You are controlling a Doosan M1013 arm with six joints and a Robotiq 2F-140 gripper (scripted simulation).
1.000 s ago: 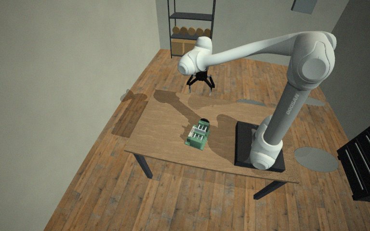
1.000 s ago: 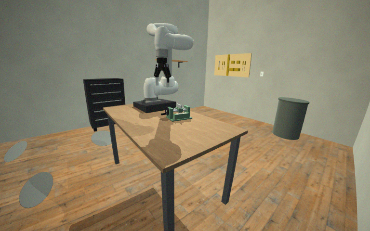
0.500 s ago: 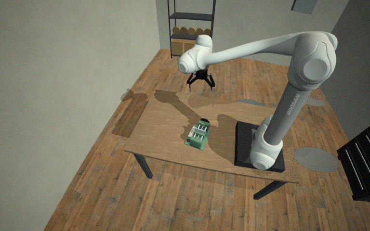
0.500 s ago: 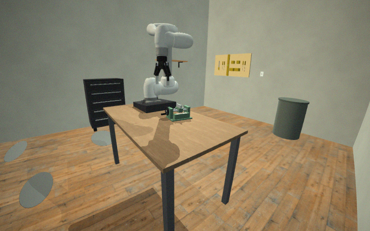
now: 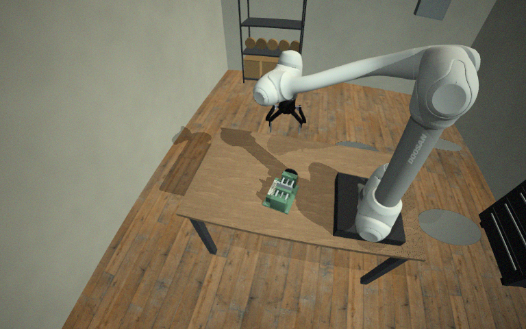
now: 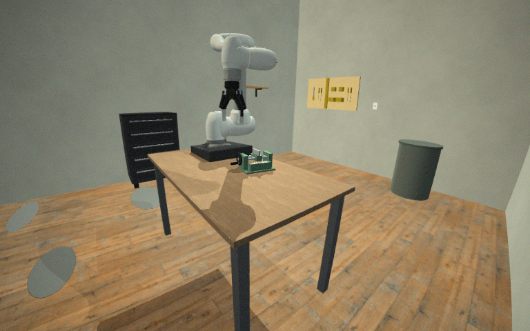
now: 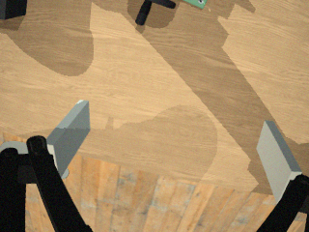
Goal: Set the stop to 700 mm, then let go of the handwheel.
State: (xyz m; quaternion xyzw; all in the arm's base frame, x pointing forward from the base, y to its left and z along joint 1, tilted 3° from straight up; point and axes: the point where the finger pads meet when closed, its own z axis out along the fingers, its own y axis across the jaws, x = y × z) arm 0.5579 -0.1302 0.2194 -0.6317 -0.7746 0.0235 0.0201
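My gripper is now 8 cm past the black crank handle, 5 cm to the right of it and 27 cm above it. Also, from my hand: green stop fixture: 5 cm behind, 20 cm to the left, 23 cm below.
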